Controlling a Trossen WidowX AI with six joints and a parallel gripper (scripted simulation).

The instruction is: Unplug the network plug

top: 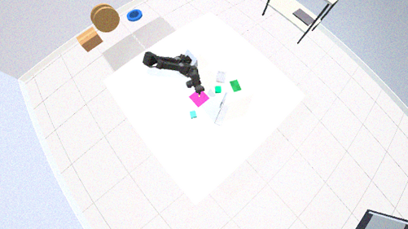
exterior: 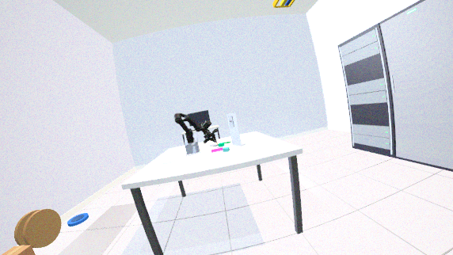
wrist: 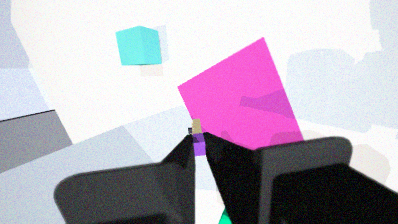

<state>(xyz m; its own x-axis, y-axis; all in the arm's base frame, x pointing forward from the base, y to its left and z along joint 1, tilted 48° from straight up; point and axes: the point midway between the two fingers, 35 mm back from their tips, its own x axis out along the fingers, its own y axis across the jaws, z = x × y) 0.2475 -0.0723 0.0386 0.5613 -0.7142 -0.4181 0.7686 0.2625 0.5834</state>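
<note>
Now: the cyan block 80 mm ahead of my gripper tip, 120 mm to the right of it and 60 mm below it. From my gripper tip the other things lie so: green block 30 mm ahead, 160 mm to the left, 60 mm below; then purple network plug right at my gripper tip; then upright panel 200 mm ahead, 50 mm to the left, 70 mm above.
</note>
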